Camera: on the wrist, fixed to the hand. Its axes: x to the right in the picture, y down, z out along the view.
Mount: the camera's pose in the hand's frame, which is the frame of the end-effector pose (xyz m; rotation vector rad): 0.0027 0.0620 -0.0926 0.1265 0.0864 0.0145
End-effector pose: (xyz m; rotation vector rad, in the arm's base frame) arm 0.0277 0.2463 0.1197 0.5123 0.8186 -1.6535
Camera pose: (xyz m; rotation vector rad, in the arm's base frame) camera 0.0783 0.3078 0.0417 0.6805 0.7744 -1.6864
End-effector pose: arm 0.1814 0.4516 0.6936 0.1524 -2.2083 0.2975
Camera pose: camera 0.2373 0.5360 0.7402 0.1892 -2.1063 0.4441
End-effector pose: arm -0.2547 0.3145 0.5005 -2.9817 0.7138 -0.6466
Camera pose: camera -0.3158 0.2657 0.5800 -2.8462 0.6711 -0.7925
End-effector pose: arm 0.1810 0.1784 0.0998 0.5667 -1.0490 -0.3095
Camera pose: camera 0.2623 0.2546 0.1028 0.6800 -0.9933 -0.2050
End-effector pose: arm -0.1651 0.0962 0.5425 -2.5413 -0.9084 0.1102
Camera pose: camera -0.1067 0.0204 0.5997 -2.4165 -0.8234 0.0597
